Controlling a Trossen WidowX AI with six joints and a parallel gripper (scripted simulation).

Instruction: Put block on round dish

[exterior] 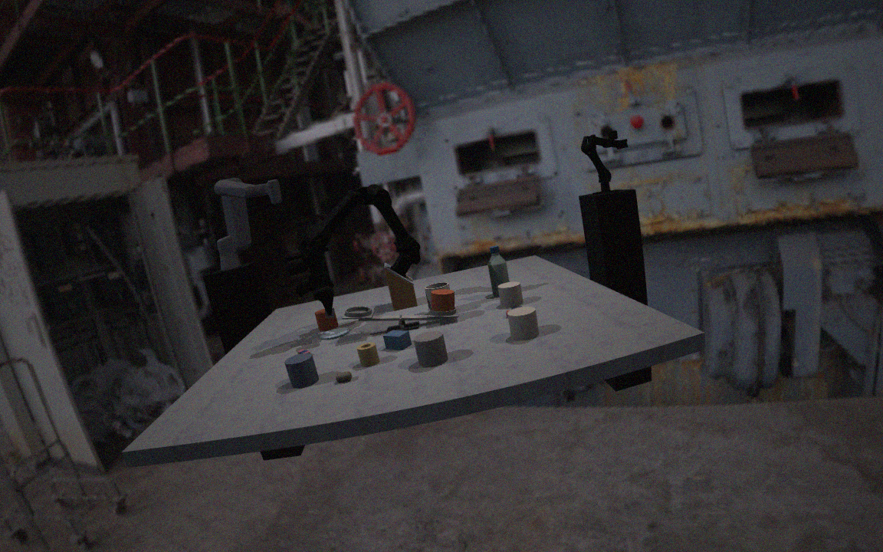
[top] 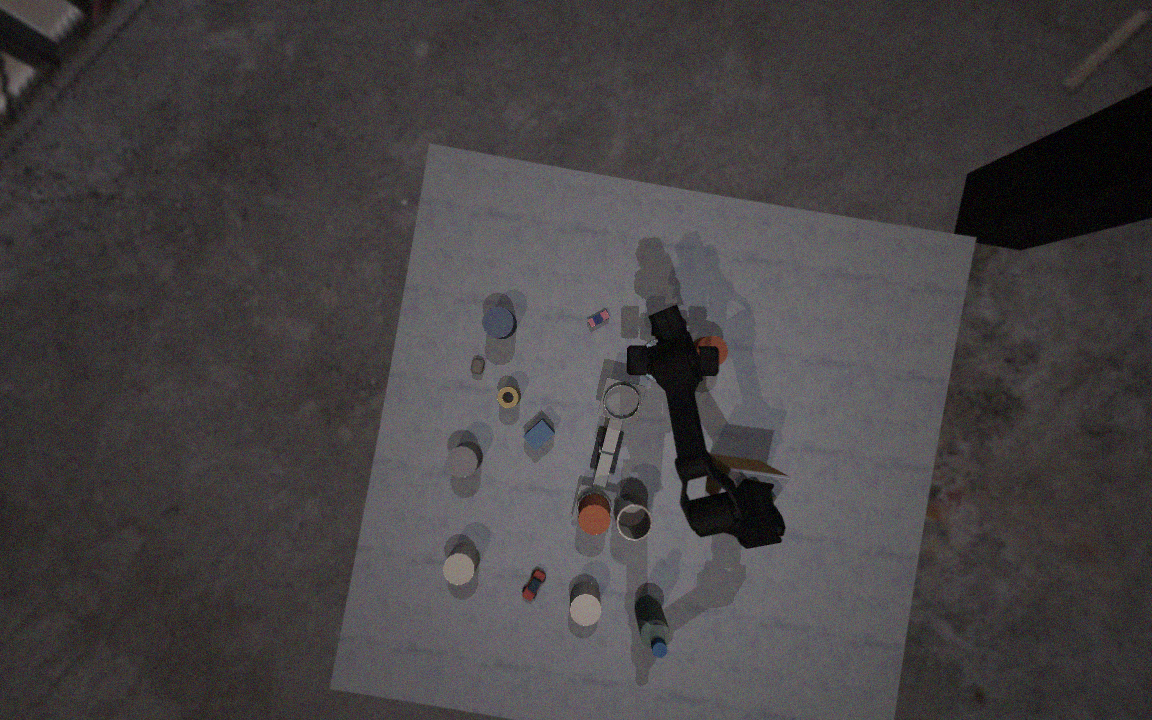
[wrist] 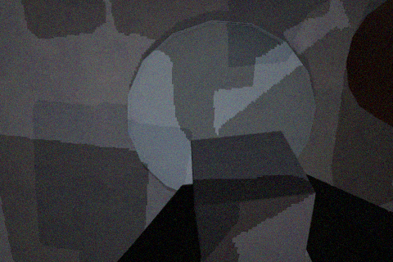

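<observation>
The dish lies 70 mm below my gripper tip. The rest, counted from my gripper tip: grey block 10 mm above; beam 230 mm to the left, 90 mm ahead, 30 mm below; balance 230 mm to the left, 90 mm ahead, 50 mm below.
</observation>
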